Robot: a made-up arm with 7 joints. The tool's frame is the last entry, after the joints. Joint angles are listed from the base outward. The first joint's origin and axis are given. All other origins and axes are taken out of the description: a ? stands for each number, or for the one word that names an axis. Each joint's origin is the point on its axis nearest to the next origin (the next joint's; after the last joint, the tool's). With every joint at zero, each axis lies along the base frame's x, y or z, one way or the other. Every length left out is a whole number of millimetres.
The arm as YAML. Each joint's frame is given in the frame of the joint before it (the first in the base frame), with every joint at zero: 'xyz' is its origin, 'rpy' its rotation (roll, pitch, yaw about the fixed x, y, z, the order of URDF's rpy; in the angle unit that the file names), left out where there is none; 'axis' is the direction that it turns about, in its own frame. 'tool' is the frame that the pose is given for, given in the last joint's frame.
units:
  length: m
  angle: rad
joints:
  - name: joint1
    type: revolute
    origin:
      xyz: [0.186, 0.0, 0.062]
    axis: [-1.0, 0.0, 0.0]
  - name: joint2
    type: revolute
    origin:
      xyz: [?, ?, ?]
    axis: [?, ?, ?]
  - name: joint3
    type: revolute
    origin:
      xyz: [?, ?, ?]
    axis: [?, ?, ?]
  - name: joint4
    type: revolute
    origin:
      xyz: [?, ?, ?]
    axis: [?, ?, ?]
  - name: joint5
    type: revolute
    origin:
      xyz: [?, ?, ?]
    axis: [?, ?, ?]
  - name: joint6
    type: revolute
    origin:
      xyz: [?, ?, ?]
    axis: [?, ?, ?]
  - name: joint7
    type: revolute
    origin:
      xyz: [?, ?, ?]
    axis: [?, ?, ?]
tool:
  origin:
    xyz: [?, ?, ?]
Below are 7 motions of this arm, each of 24 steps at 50 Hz.
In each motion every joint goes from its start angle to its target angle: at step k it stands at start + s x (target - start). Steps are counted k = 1, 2, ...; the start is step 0. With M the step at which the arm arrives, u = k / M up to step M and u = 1 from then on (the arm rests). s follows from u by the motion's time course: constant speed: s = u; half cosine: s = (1 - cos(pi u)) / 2; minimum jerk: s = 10 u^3 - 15 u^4 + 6 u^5.
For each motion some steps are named. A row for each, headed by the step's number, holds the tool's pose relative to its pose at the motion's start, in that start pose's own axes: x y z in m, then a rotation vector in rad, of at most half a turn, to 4 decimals.
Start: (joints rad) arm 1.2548 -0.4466 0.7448 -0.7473 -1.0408 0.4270 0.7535
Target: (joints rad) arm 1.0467 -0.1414 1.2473 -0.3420 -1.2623 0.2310 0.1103
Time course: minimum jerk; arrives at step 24
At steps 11, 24:
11: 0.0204 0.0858 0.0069 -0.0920 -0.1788 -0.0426
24: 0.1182 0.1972 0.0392 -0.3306 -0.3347 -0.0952

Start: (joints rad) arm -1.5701 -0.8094 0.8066 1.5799 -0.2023 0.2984 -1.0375
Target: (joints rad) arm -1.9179 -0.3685 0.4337 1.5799 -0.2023 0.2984 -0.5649
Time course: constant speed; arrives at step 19
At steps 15, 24:
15: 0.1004 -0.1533 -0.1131 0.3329 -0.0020 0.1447
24: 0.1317 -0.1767 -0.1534 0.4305 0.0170 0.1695

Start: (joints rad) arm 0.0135 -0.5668 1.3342 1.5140 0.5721 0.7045 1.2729
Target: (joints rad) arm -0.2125 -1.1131 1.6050 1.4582 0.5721 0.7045 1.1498
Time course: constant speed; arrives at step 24
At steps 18, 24:
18: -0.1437 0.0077 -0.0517 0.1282 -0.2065 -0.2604
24: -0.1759 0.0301 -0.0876 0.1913 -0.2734 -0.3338

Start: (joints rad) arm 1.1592 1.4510 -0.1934 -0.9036 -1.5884 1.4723 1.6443
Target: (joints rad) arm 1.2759 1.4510 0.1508 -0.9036 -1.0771 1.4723 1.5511
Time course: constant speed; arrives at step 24
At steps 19, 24:
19: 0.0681 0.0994 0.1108 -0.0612 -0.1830 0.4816
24: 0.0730 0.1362 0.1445 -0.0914 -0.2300 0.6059

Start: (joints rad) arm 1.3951 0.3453 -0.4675 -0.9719 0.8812 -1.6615 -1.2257
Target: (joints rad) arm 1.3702 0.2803 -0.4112 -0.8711 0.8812 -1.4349 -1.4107
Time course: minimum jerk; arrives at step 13
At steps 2, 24:
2: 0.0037 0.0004 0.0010 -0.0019 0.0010 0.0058
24: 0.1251 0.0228 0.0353 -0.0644 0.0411 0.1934

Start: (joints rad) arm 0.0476 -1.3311 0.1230 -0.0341 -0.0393 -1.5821 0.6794
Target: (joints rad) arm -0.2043 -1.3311 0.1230 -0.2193 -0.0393 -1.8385 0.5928
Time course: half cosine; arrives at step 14
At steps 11, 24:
11: -0.2052 -0.0550 0.1272 0.0093 0.4795 0.0275
24: -0.2301 -0.0604 0.1481 0.0126 0.5374 0.0251

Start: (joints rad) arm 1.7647 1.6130 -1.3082 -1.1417 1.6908 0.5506 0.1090
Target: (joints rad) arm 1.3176 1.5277 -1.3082 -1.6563 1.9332 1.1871 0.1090
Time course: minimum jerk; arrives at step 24
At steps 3, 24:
3: 0.0008 -0.0017 0.0045 -0.0116 0.0008 0.0024
24: 0.0640 0.0008 0.2971 -0.7147 0.0184 0.1417

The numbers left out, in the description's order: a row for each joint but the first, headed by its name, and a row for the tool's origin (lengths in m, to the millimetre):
joint2: xyz 0.0 0.224 0.109, axis 0.0 -1.0 0.0
joint3: xyz 0.066 0.0 0.118, axis 0.0 0.0 -1.0
joint4: xyz -0.325 0.09 0.0, axis 0.0 0.0 -1.0
joint5: xyz -0.061 0.212 0.0, axis 0.0 1.0 0.0
joint6: xyz 0.017 0.0 0.123, axis -1.0 0.0 0.0
joint7: xyz 0.0 -0.009 -0.182, axis 0.0 0.0 -1.0
tool: xyz 0.05 -0.377 0.0

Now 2 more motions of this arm.
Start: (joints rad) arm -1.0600 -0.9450 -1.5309 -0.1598 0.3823 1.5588 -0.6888
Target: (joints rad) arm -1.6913 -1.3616 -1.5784 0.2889 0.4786 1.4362 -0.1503
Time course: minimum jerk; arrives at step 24
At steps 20, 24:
20: -0.1910 0.1798 -0.2752 0.2339 -0.4850 -0.6130
24: -0.1905 0.1853 -0.2869 0.2447 -0.5026 -0.6265

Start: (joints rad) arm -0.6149 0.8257 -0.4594 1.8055 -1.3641 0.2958 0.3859
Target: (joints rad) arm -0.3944 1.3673 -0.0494 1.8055 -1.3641 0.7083 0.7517
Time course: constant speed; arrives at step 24
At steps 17, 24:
17: -0.3104 -0.0734 0.1665 -0.3519 -0.1192 -0.6668
24: -0.4195 -0.0438 0.2268 -0.5171 -0.1169 -0.9141

